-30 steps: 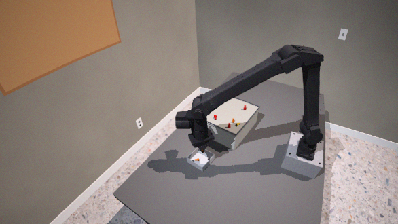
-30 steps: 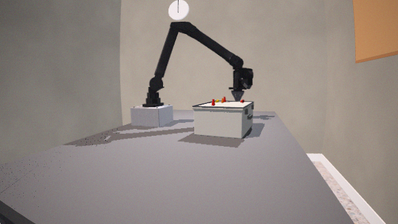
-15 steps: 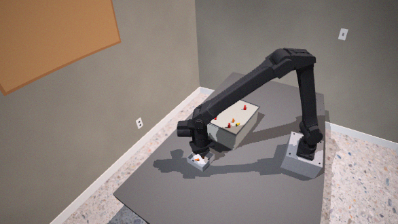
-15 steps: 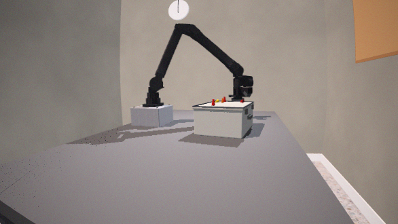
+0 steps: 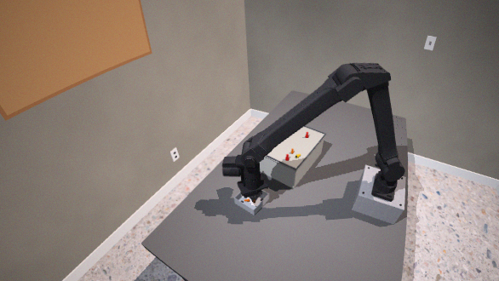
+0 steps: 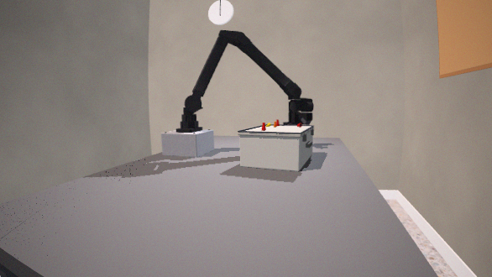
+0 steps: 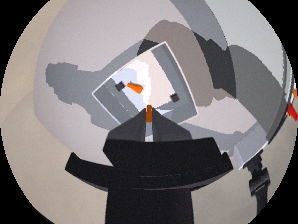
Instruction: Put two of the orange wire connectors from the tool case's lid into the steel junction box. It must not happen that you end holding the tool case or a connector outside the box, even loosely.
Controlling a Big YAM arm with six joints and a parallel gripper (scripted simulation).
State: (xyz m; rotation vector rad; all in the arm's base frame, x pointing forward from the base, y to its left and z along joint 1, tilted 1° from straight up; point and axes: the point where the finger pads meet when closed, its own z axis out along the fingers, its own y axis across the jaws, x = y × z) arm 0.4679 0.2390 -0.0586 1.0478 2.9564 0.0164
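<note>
My hand is 40 mm above the steel junction box, 10 mm to the left of it and 10 mm short of it. Also, from my hand: tool case (310 mm to the right, 50 mm above, 20 mm behind).
</note>
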